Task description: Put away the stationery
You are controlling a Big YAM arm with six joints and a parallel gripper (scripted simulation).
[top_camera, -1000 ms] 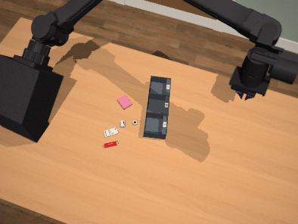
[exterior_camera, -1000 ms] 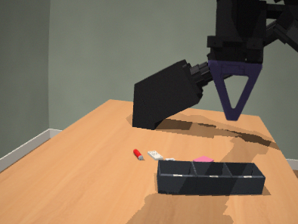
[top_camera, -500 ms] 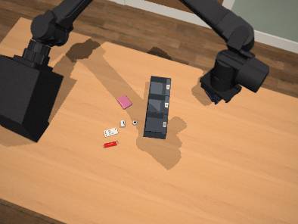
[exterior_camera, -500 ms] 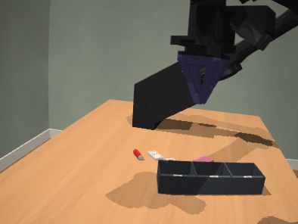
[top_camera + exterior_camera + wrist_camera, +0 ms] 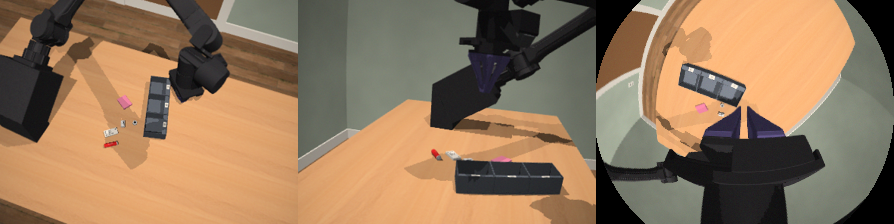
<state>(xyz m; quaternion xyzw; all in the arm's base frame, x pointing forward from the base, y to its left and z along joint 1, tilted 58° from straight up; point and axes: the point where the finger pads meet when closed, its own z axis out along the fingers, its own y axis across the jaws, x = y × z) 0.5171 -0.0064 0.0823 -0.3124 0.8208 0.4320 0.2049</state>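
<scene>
My gripper is now 90 mm past the dark three-part bin row, 70 mm to the right of it and 220 mm above it. Round my hand: black-and-white ring 140 mm behind, 30 mm to the right, 240 mm below; white domino-like tile 210 mm behind, 100 mm to the right, 240 mm below; pink sticky-note pad 220 mm behind, 40 mm to the left, 240 mm below.
</scene>
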